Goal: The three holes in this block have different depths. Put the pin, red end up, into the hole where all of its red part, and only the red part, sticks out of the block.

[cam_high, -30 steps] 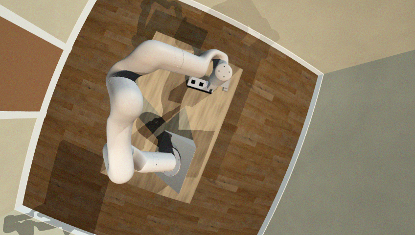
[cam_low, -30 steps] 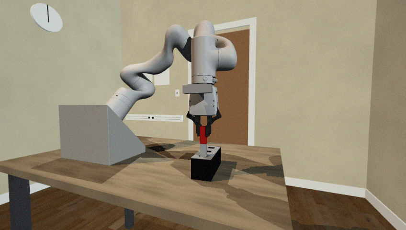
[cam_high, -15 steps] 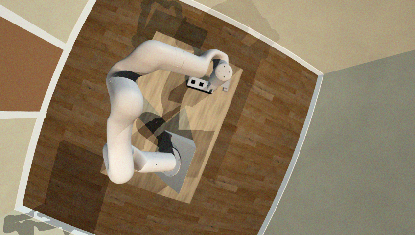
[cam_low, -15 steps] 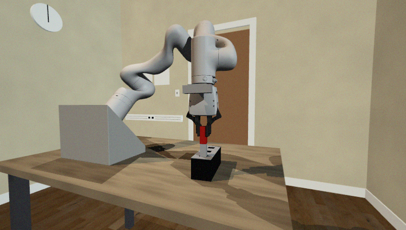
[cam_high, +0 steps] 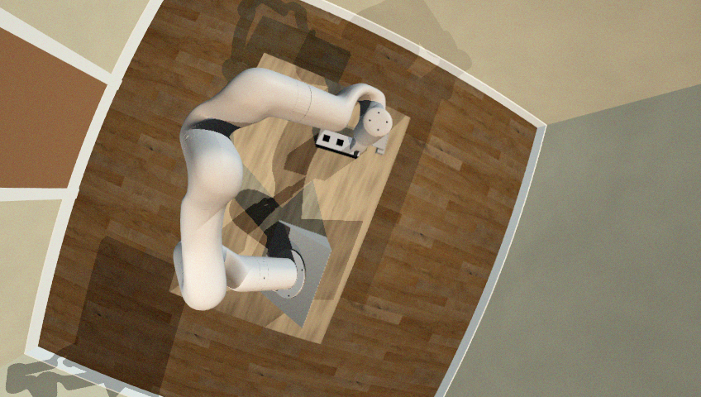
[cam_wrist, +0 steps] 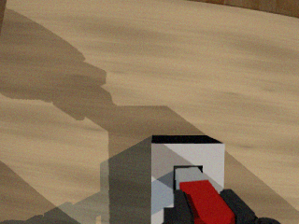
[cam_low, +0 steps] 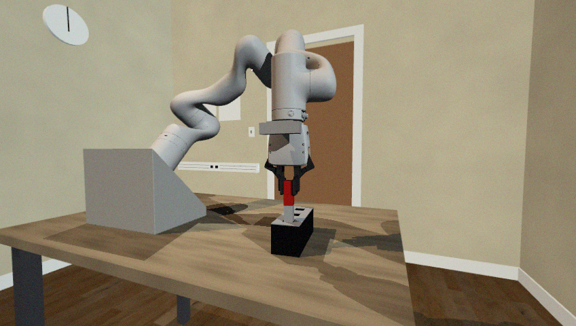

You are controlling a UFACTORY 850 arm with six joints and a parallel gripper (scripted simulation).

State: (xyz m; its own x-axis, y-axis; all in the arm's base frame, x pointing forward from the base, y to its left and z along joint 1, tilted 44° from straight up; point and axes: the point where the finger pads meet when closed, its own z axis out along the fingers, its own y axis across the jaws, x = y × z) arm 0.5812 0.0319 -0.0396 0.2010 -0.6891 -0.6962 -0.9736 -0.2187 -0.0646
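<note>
Right now my hand is 2 cm above the pin. Round my hand: black block: 1 cm behind, 6 cm to the left, 12 cm below.
</note>
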